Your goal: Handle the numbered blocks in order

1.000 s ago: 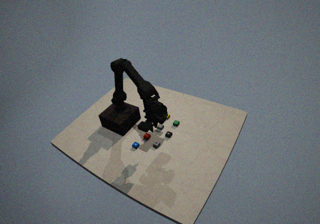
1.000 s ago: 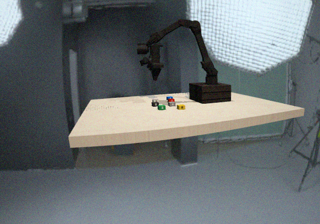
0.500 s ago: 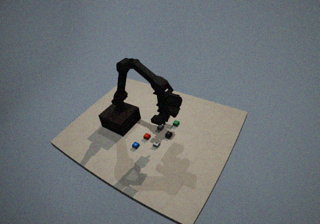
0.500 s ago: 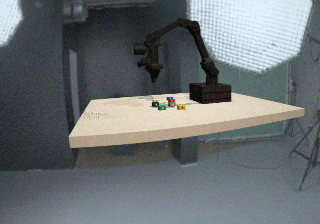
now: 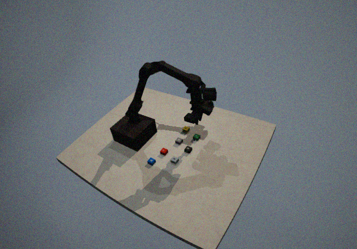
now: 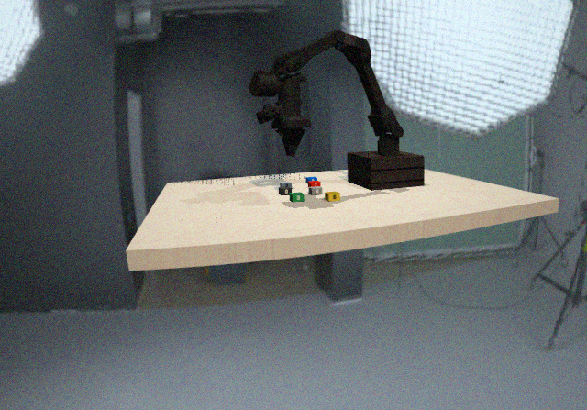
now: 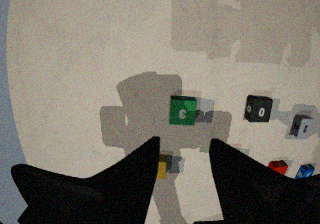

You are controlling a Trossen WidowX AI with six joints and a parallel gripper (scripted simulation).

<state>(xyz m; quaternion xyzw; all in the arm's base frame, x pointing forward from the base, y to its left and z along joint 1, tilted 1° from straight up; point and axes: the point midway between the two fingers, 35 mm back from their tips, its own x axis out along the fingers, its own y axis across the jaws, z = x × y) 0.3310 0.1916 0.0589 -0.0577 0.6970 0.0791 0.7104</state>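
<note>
My gripper tip is 70 mm past the grey block, 90 mm to the left of it and 110 mm above it. From my gripper tip the other things lie so: red block: 80 mm behind, 210 mm to the right, 110 mm below; then white block: 10 mm ahead, 220 mm to the right, 110 mm below; then blue block: 80 mm behind, 300 mm to the right, 110 mm below.
</note>
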